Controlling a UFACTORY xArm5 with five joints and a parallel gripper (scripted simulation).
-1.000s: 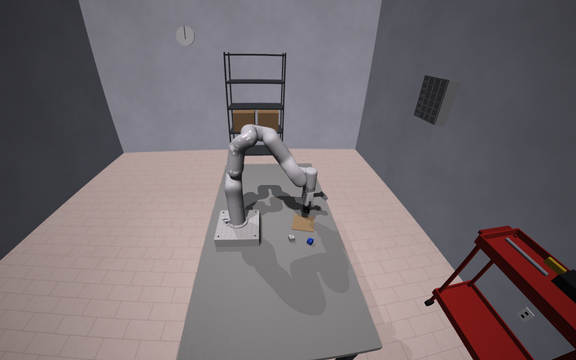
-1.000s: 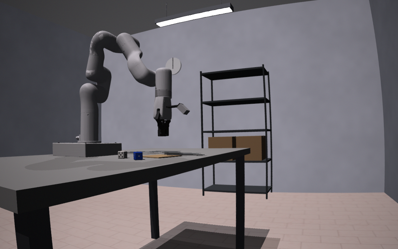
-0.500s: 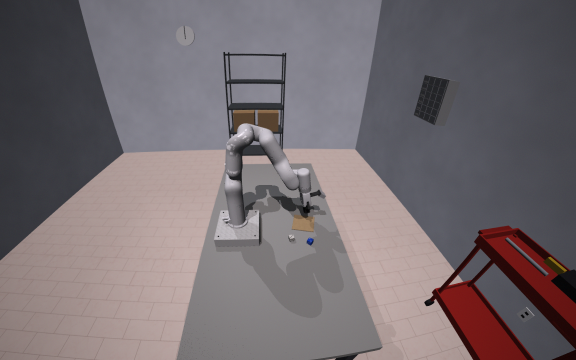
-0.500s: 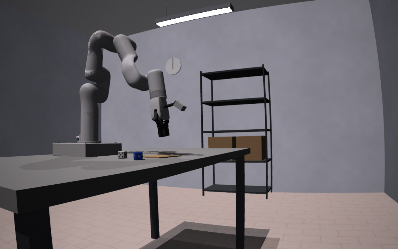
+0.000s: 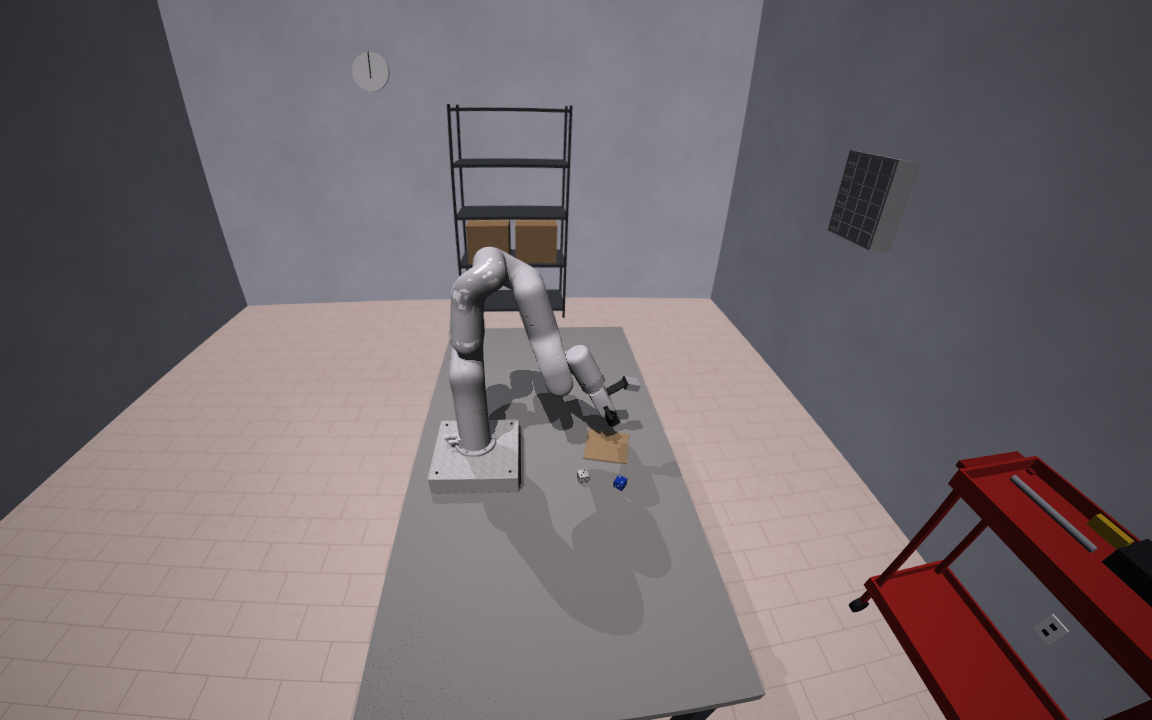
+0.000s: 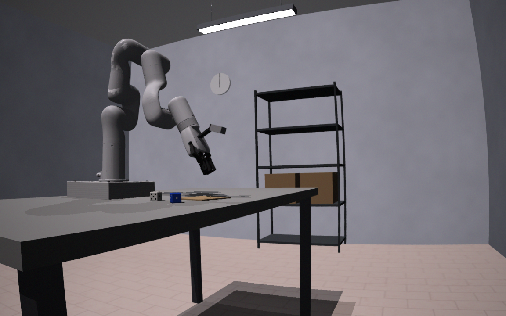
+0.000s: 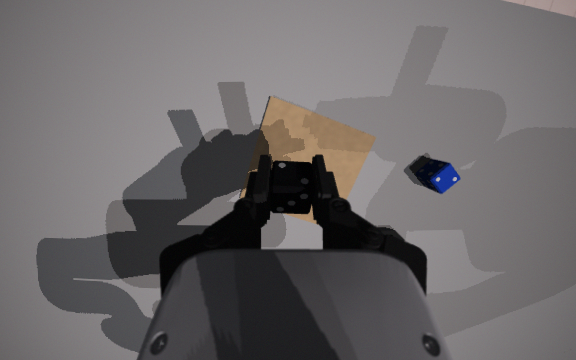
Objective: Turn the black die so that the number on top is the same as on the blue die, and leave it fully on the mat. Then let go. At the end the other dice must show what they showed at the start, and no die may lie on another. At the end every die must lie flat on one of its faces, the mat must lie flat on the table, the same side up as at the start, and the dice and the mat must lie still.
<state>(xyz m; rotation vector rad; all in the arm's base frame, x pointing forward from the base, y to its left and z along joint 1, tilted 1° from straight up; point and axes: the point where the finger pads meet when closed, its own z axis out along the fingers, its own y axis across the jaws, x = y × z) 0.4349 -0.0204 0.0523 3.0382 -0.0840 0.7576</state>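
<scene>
Now: the black die 1 cm below my hand. Round my hand: blue die 19 cm to the right, 10 cm below, 3 cm behind; then white die 14 cm to the right, 13 cm behind, 10 cm below; then tan mat 11 cm below, 2 cm to the right, 1 cm behind.
</scene>
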